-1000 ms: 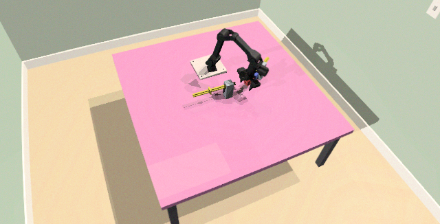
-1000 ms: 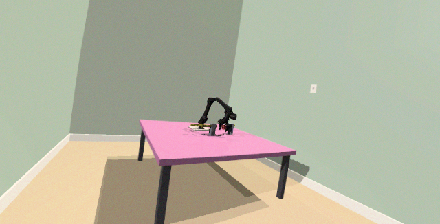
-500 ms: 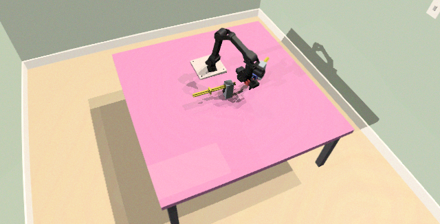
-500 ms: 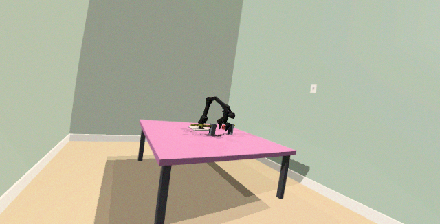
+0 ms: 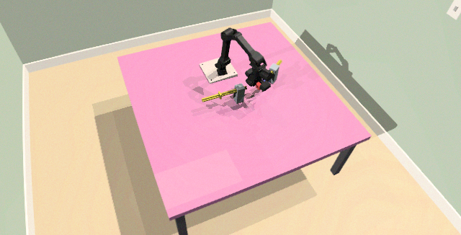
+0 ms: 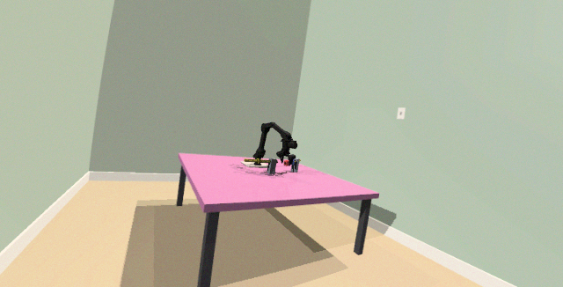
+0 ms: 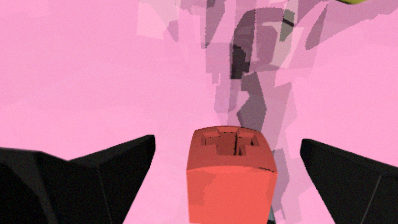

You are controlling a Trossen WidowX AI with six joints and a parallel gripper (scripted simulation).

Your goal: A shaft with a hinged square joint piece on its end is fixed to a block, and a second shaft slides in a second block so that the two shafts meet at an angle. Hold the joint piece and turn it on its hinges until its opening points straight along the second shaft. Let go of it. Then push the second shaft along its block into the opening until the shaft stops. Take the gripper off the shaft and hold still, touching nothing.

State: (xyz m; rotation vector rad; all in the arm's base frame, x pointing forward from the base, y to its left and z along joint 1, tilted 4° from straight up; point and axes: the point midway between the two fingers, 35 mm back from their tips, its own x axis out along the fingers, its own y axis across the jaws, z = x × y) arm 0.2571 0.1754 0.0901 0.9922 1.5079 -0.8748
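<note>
The red square joint piece lies 1 cm to the left of my gripper tip, 1 cm behind it and 1 cm above it.
</note>
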